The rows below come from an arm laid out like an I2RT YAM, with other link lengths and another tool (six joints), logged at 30 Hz.
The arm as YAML. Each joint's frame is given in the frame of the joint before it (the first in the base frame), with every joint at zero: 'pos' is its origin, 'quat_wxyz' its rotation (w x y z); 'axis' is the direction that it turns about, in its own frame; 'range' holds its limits. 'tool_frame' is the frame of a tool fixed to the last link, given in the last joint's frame.
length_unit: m
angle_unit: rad
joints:
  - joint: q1
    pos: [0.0, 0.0, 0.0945]
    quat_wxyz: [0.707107, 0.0, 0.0, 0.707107]
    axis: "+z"
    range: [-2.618, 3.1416]
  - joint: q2
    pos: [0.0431, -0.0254, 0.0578]
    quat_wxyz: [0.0, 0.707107, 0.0, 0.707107]
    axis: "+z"
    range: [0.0, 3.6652]
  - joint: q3
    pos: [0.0, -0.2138, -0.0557]
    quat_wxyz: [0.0, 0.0, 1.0, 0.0]
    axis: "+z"
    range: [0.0, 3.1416]
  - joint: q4
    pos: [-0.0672, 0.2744, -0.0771]
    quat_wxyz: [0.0, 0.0, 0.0, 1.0]
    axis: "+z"
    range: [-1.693, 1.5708]
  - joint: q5
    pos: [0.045, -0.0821, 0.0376]
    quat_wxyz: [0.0, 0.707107, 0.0, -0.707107]
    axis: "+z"
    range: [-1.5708, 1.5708]
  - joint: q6
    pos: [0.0, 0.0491, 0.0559]
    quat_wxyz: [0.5, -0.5, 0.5, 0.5]
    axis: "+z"
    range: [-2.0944, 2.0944]
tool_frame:
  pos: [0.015, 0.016, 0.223]
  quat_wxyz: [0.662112, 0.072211, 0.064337, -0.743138]
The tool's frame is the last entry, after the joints.
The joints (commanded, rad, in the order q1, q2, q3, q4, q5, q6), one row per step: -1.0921 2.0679 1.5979 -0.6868 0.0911 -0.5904; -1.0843 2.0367 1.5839 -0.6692 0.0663 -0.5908; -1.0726 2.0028 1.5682 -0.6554 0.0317 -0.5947; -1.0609 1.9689 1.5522 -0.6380 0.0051 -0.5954; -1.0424 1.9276 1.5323 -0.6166 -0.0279 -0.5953; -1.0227 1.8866 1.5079 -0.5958 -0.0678 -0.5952; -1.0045 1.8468 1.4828 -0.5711 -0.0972 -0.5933; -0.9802 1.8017 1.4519 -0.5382 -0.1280 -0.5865; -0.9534 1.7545 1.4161 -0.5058 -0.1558 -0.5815; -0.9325 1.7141 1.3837 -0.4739 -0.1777 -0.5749; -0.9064 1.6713 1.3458 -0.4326 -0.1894 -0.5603; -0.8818 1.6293 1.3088 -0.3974 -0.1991 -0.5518; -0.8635 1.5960 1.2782 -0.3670 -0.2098 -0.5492; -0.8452 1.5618 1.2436 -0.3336 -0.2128 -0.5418; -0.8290 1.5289 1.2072 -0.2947 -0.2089 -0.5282; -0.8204 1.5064 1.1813 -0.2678 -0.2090 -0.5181; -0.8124 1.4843 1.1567 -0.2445 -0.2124 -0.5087; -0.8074 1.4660 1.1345 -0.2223 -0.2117 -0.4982
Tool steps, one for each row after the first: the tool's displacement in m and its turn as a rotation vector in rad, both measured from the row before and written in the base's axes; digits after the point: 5 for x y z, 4 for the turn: 0.01279 -0.00056 0.01270 -0.0204 -0.0359 0.0185; 0.01636 0.00347 0.01299 -0.0142 -0.0408 0.0307; 0.01459 0.00231 0.01396 -0.0198 -0.0372 0.0250; 0.01955 0.00525 0.01731 -0.0231 -0.0459 0.0353; 0.02032 0.00932 0.01536 -0.0149 -0.0479 0.0414; 0.01699 0.00773 0.01540 -0.0200 -0.0420 0.0336; 0.01995 0.01040 0.01757 -0.0232 -0.0492 0.0378; 0.01885 0.01339 0.01630 -0.0216 -0.0445 0.0410; 0.01442 0.01084 0.01408 -0.0194 -0.0394 0.0310; 0.01440 0.01115 0.01460 -0.0234 -0.0411 0.0243; 0.01206 0.01203 0.01306 -0.0221 -0.0340 0.0262; 0.00936 0.01001 0.01044 -0.0193 -0.0277 0.0248; 0.00731 0.00901 0.00925 -0.0188 -0.0263 0.0162; 0.00532 0.00638 0.00879 -0.0186 -0.0280 0.0052; 0.00286 0.00411 0.00561 -0.0102 -0.0205 0.0031; 0.00278 0.00496 0.00515 -0.0072 -0.0199 0.0058; 0.00108 0.00254 0.00393 -0.0059 -0.0171 -0.0011
